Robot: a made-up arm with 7 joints. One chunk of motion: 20 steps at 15 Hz.
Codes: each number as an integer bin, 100 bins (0 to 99) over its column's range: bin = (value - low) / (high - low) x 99, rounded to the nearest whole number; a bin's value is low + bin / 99 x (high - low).
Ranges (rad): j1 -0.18..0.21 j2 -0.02..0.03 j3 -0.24..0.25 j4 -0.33..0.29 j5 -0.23..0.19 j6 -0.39..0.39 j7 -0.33..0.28
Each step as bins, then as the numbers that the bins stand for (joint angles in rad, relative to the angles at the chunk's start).
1 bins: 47 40 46 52 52 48 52
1 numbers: 0.0052 0.0002 -0.0123 -0.0043 -0.0094 -0.0118 -0.0096
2 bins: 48 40 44 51 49 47 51
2 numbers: 0.0091 0.0002 -0.0222 -0.0106 -0.0221 -0.0197 -0.0158
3 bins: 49 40 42 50 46 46 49
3 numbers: 0.0130 0.0002 -0.0321 -0.0169 -0.0348 -0.0276 -0.0281
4 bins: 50 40 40 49 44 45 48
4 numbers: 0.0170 0.0002 -0.0420 -0.0231 -0.0433 -0.0355 -0.0342
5 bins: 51 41 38 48 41 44 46
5 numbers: 0.0209 0.0007 -0.0519 -0.0294 -0.0561 -0.0433 -0.0466
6 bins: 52 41 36 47 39 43 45
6 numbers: 0.0248 0.0007 -0.0618 -0.0357 -0.0645 -0.0512 -0.0527
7 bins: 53 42 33 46 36 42 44
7 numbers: 0.0288 0.0012 -0.0767 -0.0419 -0.0773 -0.0591 -0.0589
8 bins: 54 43 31 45 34 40 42
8 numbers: 0.0327 0.0017 -0.0866 -0.0482 -0.0858 -0.0748 -0.0712
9 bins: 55 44 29 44 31 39 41
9 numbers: 0.0367 0.0022 -0.0965 -0.0544 -0.0985 -0.0827 -0.0774
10 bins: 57 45 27 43 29 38 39
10 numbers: 0.0445 0.0027 -0.1064 -0.0607 -0.1070 -0.0906 -0.0897
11 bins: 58 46 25 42 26 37 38
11 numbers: 0.0485 0.0032 -0.1163 -0.0670 -0.1197 -0.0985 -0.0959
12 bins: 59 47 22 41 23 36 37
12 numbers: 0.0524 0.0037 -0.1311 -0.0732 -0.1324 -0.1064 -0.1020
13 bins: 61 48 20 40 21 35 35
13 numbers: 0.0603 0.0042 -0.1410 -0.0795 -0.1409 -0.1142 -0.1143
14 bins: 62 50 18 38 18 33 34
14 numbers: 0.0642 0.0053 -0.1509 -0.0920 -0.1536 -0.1300 -0.1205
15 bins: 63 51 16 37 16 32 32
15 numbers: 0.0682 0.0058 -0.1608 -0.0983 -0.1621 -0.1379 -0.1328
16 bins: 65 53 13 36 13 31 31
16 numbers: 0.0761 0.0068 -0.1757 -0.1045 -0.1748 -0.1458 -0.1390
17 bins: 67 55 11 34 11 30 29
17 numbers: 0.0839 0.0078 -0.1856 -0.1171 -0.1833 -0.1536 -0.1513
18 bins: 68 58 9 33 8 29 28
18 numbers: 0.0879 0.0093 -0.1955 -0.1233 -0.1961 -0.1615 -0.1575
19 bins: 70 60 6 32 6 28 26
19 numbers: 0.0958 0.0103 -0.2103 -0.1296 -0.2045 -0.1694 -0.1698
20 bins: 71 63 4 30 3 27 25
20 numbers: 0.0997 0.0118 -0.2202 -0.1421 -0.2173 -0.1773 -0.1760
